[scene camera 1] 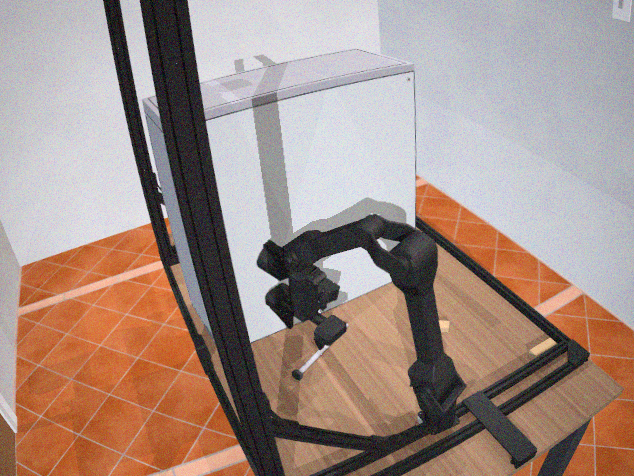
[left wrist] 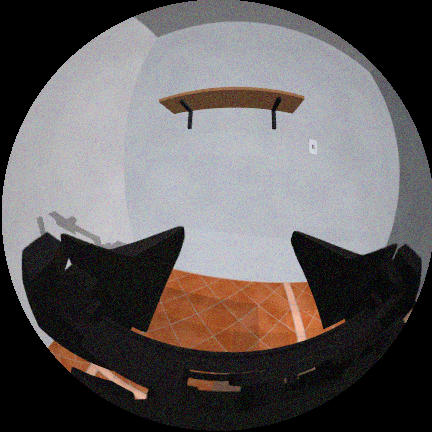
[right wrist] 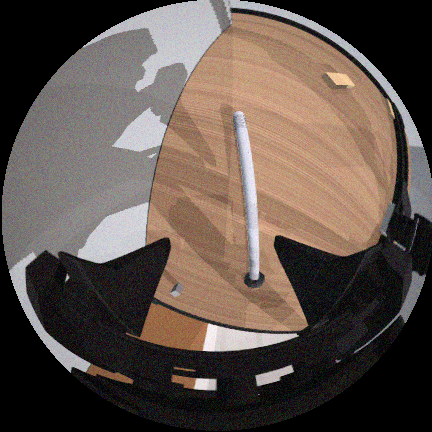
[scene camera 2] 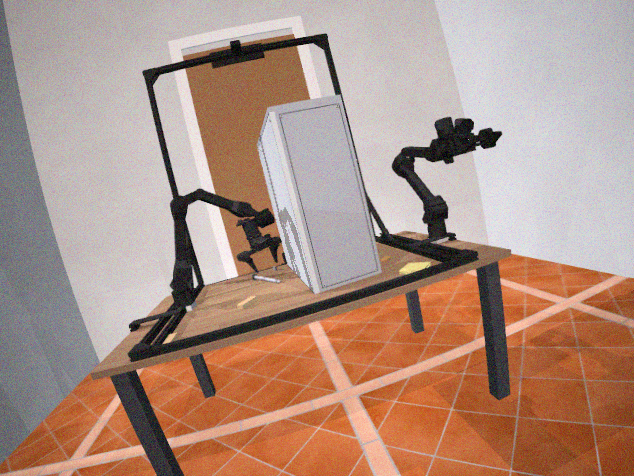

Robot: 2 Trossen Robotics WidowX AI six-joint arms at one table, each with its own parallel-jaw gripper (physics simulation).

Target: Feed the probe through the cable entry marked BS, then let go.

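Seen in the pictures: left gripper, fingertip midpoint: (left wrist: 239,234) (scene camera 2: 490,134); right gripper, fingertip midpoint: (scene camera 1: 305,338) (right wrist: 222,242) (scene camera 2: 267,267); left arm's base at its link origin: (scene camera 2: 438,236); right arm's base at its link origin: (scene camera 1: 438,418) (right wrist: 392,224) (scene camera 2: 185,304).
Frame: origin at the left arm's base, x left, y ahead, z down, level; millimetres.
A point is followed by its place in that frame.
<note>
The probe (scene camera 1: 312,359) @(x -255, y 690, z 3 mm) (scene camera 2: 266,278) @(x -207, y 668, z 6 mm) (right wrist: 248,185) @(x -198, y 659, z 5 mm), a pale rod with a dark round end, lies on the table beside the large white cabinet (scene camera 1: 332,153) @(x -87, y 553, z -387 mm) (scene camera 2: 327,194) (right wrist: 115,230) @(x -268, y 549, z -38 mm). My right gripper (scene camera 1: 305,336) @(x -246, y 650, z -27 mm) (scene camera 2: 266,265) @(x -246, y 650, z -27 mm) (right wrist: 222,242) @(x -246, y 650, z -27 mm) is open and points down, low above the probe. In the right wrist view the probe's dark end appears between the fingertips, nearer the right-hand one. My left gripper (scene camera 2: 495,137) @(x 350, y -10, z -324 mm) (left wrist: 239,234) @(x 350, y -10, z -324 mm) is open and empty, raised beyond the table's right side in scene camera 2. The entry marked BS does not show in any view.
A black frame (scene camera 1: 174,102) @(x -494, y 968, z -701 mm) (scene camera 2: 163,138) @(x -480, y 949, z -691 mm) rises over the table (scene camera 2: 220,315) @(x 60, y 852, z 19 mm). A small wooden block (scene camera 1: 444,325) @(x 49, y 782, z 4 mm) (scene camera 2: 246,301) @(x 43, y 762, z 4 mm) (right wrist: 340,80) @(x 22, y 757, z 4 mm) lies beyond the probe. A yellow piece (scene camera 2: 414,267) @(x 231, y 263, z 9 mm) lies on the cabinet's other side. A small grey cube (right wrist: 177,289) @(x -370, y 613, z 5 mm) shows near the left fingertip in the right wrist view.
</note>
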